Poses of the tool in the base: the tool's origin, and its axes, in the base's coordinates. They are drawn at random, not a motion.
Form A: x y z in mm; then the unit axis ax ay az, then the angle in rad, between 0 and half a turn.
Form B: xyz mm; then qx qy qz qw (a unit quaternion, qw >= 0). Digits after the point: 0 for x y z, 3 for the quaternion.
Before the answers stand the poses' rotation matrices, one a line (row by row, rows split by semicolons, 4 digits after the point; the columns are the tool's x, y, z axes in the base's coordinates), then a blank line. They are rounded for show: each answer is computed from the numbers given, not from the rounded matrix.
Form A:
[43 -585 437 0.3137 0.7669 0.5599 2.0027]
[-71 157 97 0.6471 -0.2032 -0.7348 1.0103]
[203 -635 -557 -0.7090 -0.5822 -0.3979 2.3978]
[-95 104 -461 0.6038 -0.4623 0.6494 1.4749]
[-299 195 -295 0.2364 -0.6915 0.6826 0.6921]
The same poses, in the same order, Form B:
-0.2790 -0.1672 0.9456; 0.8497 0.4157 0.3242; -0.4473 0.8940 0.0261
0.7277 0.5608 -0.3948; -0.6840 0.5509 -0.4782; -0.0506 0.6180 0.7845
0.1367 0.9860 0.0955; 0.4472 -0.1475 0.8822; 0.8839 -0.0779 -0.4611
0.4254 -0.8988 -0.1056; 0.3940 0.2890 -0.8725; 0.8147 0.3296 0.4771
0.7828 -0.4732 -0.4042; 0.3980 0.8799 -0.2595; 0.4784 0.0423 0.8771

[43 -585 437 0.264 0.646 0.472 0.539]
[-71 157 97 0.313 -0.098 -0.356 0.875]
[203 -635 -557 -0.661 -0.542 -0.371 0.363]
[-95 104 -461 0.406 -0.311 0.437 0.740]
[-299 195 -295 0.080 -0.235 0.232 0.941]

